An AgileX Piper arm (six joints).
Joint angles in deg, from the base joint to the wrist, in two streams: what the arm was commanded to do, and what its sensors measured. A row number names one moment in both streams.
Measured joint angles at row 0:
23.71, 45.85, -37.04, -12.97, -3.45, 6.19
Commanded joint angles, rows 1 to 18:
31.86, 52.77, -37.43, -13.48, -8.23, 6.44
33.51, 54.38, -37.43, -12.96, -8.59, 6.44
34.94, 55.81, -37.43, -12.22, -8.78, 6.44
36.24, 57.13, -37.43, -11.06, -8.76, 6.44
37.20, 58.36, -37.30, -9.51, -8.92, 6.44
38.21, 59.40, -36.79, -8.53, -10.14, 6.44
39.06, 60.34, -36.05, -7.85, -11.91, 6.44
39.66, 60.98, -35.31, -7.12, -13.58, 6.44
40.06, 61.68, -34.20, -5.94, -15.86, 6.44
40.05, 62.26, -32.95, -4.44, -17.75, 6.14
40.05, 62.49, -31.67, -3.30, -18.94, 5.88
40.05, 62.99, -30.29, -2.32, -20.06, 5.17
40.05, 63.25, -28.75, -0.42, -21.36, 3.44
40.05, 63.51, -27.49, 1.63, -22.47, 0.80
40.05, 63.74, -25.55, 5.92, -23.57, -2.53
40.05, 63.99, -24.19, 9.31, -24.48, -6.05
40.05, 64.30, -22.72, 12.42, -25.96, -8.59
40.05, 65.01, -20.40, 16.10, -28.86, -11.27
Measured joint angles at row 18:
39.98, 63.53, -26.48, 3.10, -21.74, -0.78
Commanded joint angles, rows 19 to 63:
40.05, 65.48, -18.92, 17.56, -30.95, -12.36
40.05, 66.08, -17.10, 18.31, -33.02, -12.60
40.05, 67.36, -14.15, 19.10, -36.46, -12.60
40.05, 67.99, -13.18, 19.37, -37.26, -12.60
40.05, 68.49, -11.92, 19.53, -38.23, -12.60
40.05, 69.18, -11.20, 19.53, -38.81, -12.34
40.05, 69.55, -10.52, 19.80, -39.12, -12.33
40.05, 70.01, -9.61, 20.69, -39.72, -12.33
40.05, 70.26, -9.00, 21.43, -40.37, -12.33
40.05, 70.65, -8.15, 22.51, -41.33, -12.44
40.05, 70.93, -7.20, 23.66, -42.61, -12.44
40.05, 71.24, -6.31, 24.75, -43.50, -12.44
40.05, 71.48, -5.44, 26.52, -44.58, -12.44
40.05, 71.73, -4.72, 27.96, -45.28, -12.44
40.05, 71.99, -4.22, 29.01, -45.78, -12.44
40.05, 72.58, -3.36, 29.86, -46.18, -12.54
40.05, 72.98, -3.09, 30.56, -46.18, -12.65
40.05, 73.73, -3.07, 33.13, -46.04, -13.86
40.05, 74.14, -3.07, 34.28, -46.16, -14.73
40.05, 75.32, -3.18, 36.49, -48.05, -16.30
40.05, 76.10, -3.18, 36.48, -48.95, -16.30
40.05, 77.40, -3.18, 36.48, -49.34, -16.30
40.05, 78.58, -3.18, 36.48, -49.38, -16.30
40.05, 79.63, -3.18, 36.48, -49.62, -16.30
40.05, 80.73, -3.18, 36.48, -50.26, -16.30
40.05, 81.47, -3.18, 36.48, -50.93, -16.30
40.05, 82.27, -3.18, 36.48, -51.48, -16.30
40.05, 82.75, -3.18, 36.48, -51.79, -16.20
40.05, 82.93, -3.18, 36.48, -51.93, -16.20
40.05, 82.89, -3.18, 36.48, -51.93, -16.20
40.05, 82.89, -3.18, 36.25, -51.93, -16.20
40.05, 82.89, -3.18, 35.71, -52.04, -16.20
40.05, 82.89, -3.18, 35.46, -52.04, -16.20
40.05, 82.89, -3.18, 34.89, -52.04, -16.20
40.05, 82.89, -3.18, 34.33, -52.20, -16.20
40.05, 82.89, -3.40, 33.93, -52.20, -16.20
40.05, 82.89, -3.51, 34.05, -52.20, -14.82
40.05, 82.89, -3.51, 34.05, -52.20, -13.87
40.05, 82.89, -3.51, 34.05, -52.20, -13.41
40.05, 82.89, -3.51, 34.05, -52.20, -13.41
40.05, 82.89, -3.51, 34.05, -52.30, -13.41
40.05, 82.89, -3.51, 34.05, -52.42, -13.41
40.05, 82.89, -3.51, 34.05, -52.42, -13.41
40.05, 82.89, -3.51, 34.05, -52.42, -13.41
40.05, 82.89, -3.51, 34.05, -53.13, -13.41
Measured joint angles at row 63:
39.98, 82.79, -3.27, 34.33, -51.36, -13.71
